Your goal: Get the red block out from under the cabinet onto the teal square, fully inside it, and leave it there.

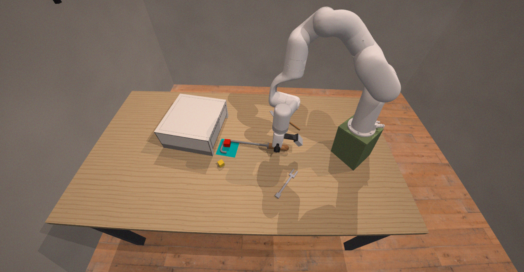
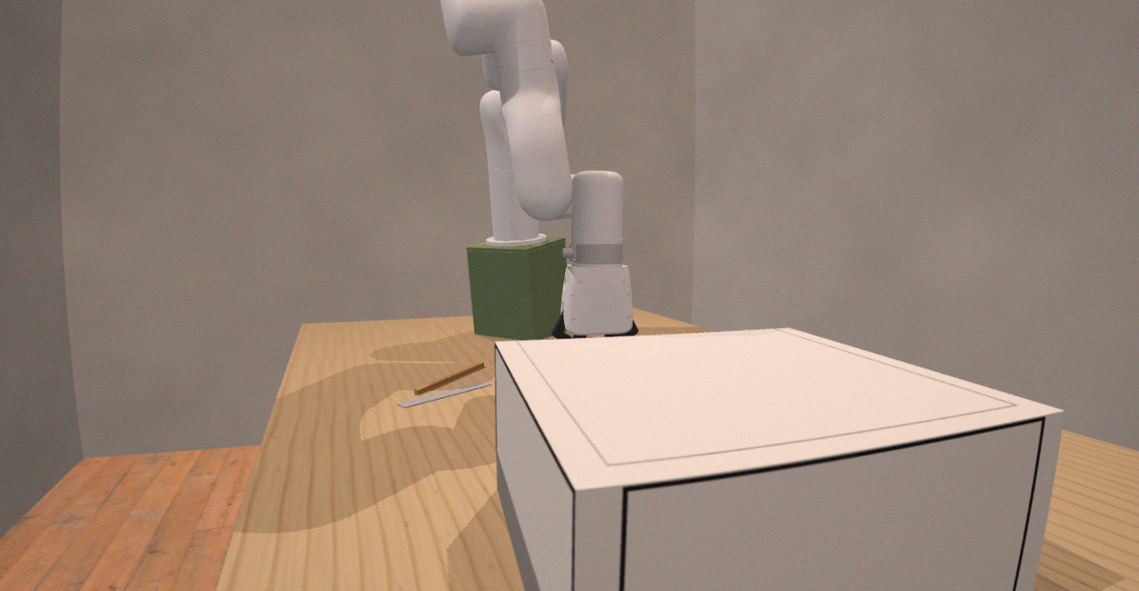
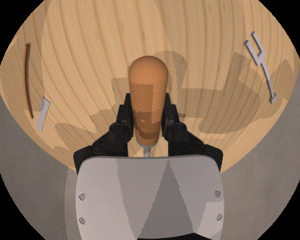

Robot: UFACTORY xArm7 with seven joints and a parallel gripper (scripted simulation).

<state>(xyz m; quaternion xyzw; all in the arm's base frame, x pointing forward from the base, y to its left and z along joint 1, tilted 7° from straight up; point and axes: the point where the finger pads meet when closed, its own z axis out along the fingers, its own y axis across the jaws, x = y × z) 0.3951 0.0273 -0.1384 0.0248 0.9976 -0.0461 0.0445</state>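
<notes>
Right now the hook tool is 12 cm ahead of my hand, 3 cm to the left of it and 1 cm below it. From my hand the other things lie so: grey strip: 2 cm ahead, 22 cm to the right, 2 cm below; grey fork: 6 cm behind, 19 cm to the left, 2 cm below; thin wooden stick: 6 cm behind, 21 cm to the right, 2 cm below.
</notes>
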